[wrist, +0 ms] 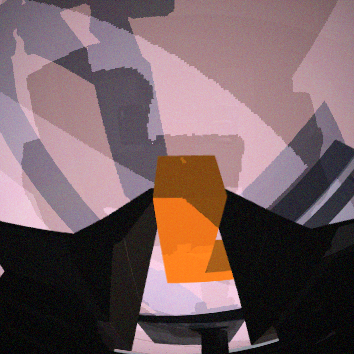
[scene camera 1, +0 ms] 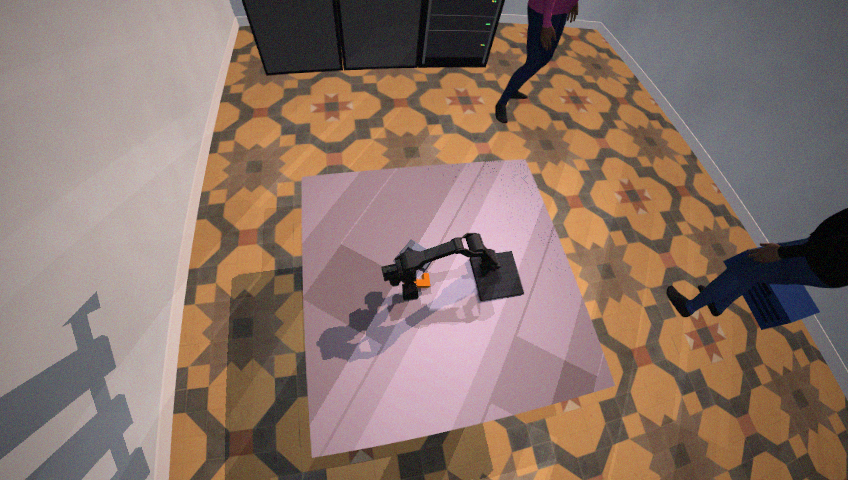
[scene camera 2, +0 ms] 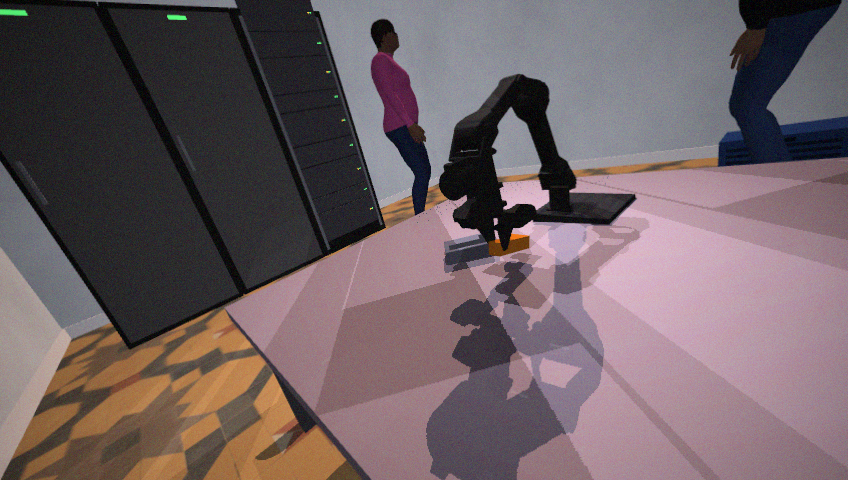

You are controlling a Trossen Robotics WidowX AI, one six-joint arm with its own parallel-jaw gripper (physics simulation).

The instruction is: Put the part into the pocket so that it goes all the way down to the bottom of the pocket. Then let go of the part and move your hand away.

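Places are measured from the arm's base along level axes (x ahead, y left, z up), in metres.
Where they show: gripper, fingertip midpoint: (wrist: pixel 186 195) (scene camera 1: pixel 408 283) (scene camera 2: pixel 499 249); arm's base, link origin: (wrist: pixel 213 331) (scene camera 1: pixel 486 265) (scene camera 2: pixel 559 207).
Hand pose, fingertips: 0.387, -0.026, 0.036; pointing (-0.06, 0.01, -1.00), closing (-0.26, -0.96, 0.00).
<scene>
Each offset is from my fingertips to the top centre of the thing, as dx, dy, dz. Level surfaces: height alone.
The orange part {-0.039, -0.005, +0.022} (scene camera 1: pixel 423 280) (scene camera 2: pixel 516 243) (wrist: pixel 182 225) is between the two black fingers of my gripper (scene camera 1: pixel 414 281) (scene camera 2: pixel 498 239) (wrist: pixel 186 195), which is shut on it. In the wrist view both fingers meet its sides, and its lower end points away from the camera. The part is low over the table. I cannot tell whether it touches the table. The grey block with the pocket {-0.095, -0.133, -0.024} (scene camera 1: pixel 410 245) (scene camera 2: pixel 467 254) (wrist: pixel 320 172) stands close beside the part, to the right in the wrist view. The part is outside the pocket. The arm hides much of the block in scene camera 1.
The arm's black base plate (scene camera 1: pixel 502 285) (scene camera 2: pixel 601 209) stands on the pink table {dz -0.060} (scene camera 1: pixel 416 404) (scene camera 2: pixel 684 356). Shadows of the arm cross the table. Dark cabinets (scene camera 1: pixel 303 35) (scene camera 2: pixel 148 148), two people and a blue box (scene camera 1: pixel 788 306) (scene camera 2: pixel 815 139) are beyond the table.
</scene>
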